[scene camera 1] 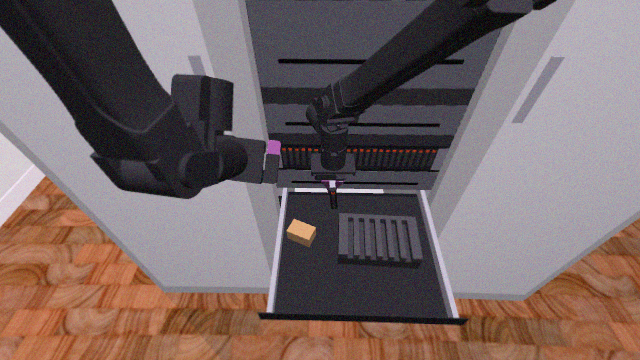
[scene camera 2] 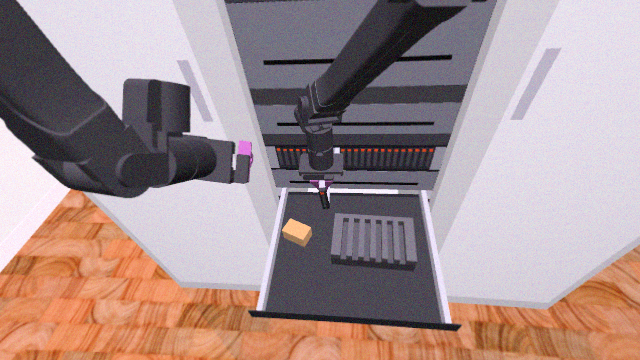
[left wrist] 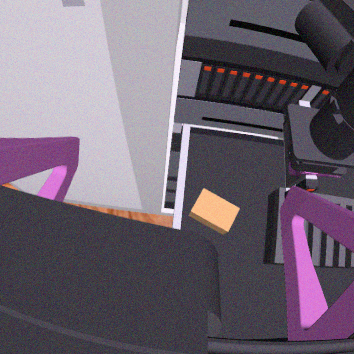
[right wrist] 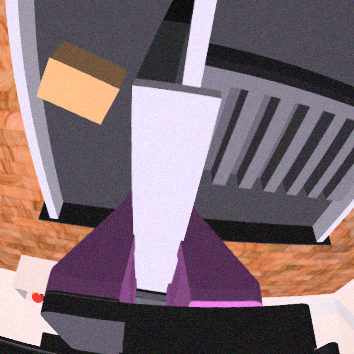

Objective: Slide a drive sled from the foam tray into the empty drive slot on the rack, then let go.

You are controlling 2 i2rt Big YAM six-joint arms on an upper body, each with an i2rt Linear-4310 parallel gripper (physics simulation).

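Places are measured from the left arm's base along level axes (x ahead, y left, z up), in metres.
Pixels of known places: left gripper, fingertip midpoint: (scene camera 1: 247, 154) (scene camera 2: 227, 155) (left wrist: 185, 174); right gripper, fingertip midpoint: (scene camera 1: 331, 191) (scene camera 2: 323, 191) (left wrist: 293, 170).
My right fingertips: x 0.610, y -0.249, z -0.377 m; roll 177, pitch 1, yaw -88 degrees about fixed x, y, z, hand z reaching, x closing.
Observation:
For each thing: its top centre in the pictures, then the offset to it from my right fingertips. "spot": a spot on its surface instead.
- drive sled, top centre: (right wrist: 166, 256) (left wrist: 311, 139) (scene camera 2: 324, 171) (scene camera 1: 333, 171) dx +0.023, dy -0.003, dz +0.051 m
- empty drive slot, surface spot: (left wrist: 312, 94) spot: dx +0.127, dy -0.039, dz +0.010 m
- grey foam tray, top centre: (right wrist: 293, 149) (left wrist: 329, 229) (scene camera 2: 373, 235) (scene camera 1: 378, 234) dx -0.057, dy -0.131, dz -0.113 m
- orange block, top centre: (right wrist: 75, 91) (left wrist: 215, 209) (scene camera 1: 301, 229) (scene camera 2: 296, 228) dx -0.035, dy +0.082, dz -0.128 m
- open drawer, surface spot: (scene camera 2: 354, 320) (scene camera 1: 365, 318) spot: dx -0.262, dy -0.083, dz -0.152 m
My right gripper (scene camera 1: 332, 183) (scene camera 2: 321, 183) is shut on a drive sled (scene camera 1: 333, 199) (scene camera 2: 325, 200) (right wrist: 170, 150), a pale-sided, dark sled with a red mark. The sled hangs above the back of the drawer, in front of the rack. The empty drive slot (scene camera 2: 336, 150) (left wrist: 312, 94) is a pale gap in the drive row, partly behind the right wrist in scene camera 2 and hidden in scene camera 1. The grey foam tray (scene camera 1: 380, 218) (scene camera 2: 375, 217) (left wrist: 274, 247) lies in the drawer, right of the sled in the scene views. My left gripper (scene camera 1: 272, 159) (scene camera 2: 244, 159) is open and empty at the left.
An orange block (scene camera 1: 301, 232) (scene camera 2: 297, 232) (left wrist: 215, 210) (right wrist: 79, 90) lies at the drawer's left. The open drawer (scene camera 1: 362, 318) (scene camera 2: 354, 320) has raised pale side walls. Red-topped drives (scene camera 1: 395, 159) (scene camera 2: 390, 158) fill the row beside the slot. Pale cabinet panels flank the rack.

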